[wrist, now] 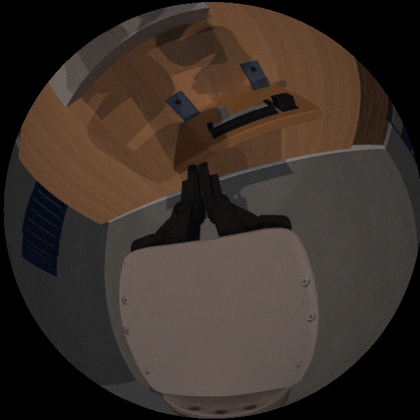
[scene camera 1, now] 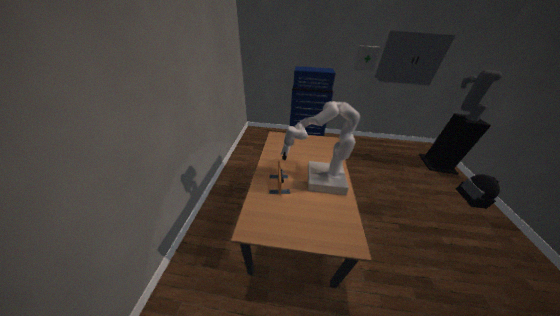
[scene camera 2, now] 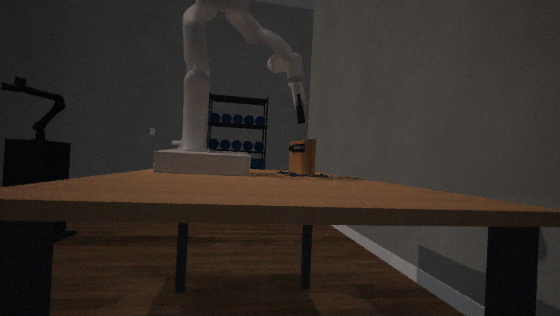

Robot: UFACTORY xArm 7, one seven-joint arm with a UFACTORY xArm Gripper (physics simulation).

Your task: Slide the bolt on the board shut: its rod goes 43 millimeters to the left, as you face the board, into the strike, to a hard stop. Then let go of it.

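Seen in the pictures: gripper, fingertip midpoint: (scene camera 1: pixel 283 159) (scene camera 2: pixel 301 123); arm's base at its link origin: (scene camera 1: pixel 333 174) (scene camera 2: pixel 194 150).
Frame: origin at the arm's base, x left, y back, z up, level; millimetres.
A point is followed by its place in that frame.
Observation:
The orange board (scene camera 1: pixel 279 184) {x 285, y -425, z 48 mm} (scene camera 2: pixel 302 164) {x 123, y -455, z -33 mm} (wrist: pixel 190 142) stands upright on two blue-grey feet. The black bolt housing (scene camera 1: pixel 282 176) (scene camera 2: pixel 297 148) (wrist: pixel 242 121) is on its face towards the arm's base. In the wrist view the grey rod (wrist: pixel 250 112) lies along the housing, its grey knob (wrist: pixel 222 112) stands near the housing's left end, and the black strike (wrist: pixel 285 101) is beyond the right end, with a narrow gap between. My gripper (scene camera 1: pixel 284 156) {x 92, y -437, z 150 mm} (scene camera 2: pixel 301 121) {x 92, y -437, z 150 mm} (wrist: pixel 200 175) is shut and empty, above the board and apart from it, towards the end away from the strike.
The board's feet (wrist: pixel 182 105) (wrist: pixel 255 75) rest on the wooden table (scene camera 1: pixel 300 220) {x 471, y -220, z -83 mm} (scene camera 2: pixel 250 192) {x -622, y -252, z -83 mm} (wrist: pixel 65 165). The arm's white base block (scene camera 1: pixel 327 186) {x 159, y -48, z -5 mm} (scene camera 2: pixel 200 162) {x -160, y -61, z -42 mm} stands on the table, on the side the bolt faces. A grey wall (scene camera 1: pixel 150 100) (scene camera 2: pixel 425 100) rises beyond the table's other side.

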